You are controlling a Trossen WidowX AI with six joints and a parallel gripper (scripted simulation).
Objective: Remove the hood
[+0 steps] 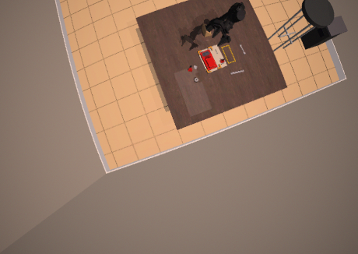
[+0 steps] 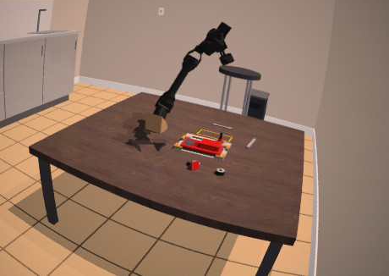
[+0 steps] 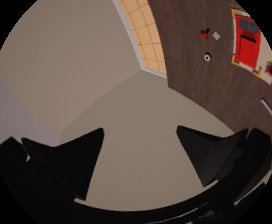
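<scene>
Right now my gripper tip is 47 cm above the hood, 9 cm to the right of it and 5 cm past it. The rest, counted from my gripper tip: black ring: 50 cm below, 10 cm ahead, 8 cm to the right; then grey bar: 51 cm below, 36 cm to the left, 9 cm ahead.
</scene>
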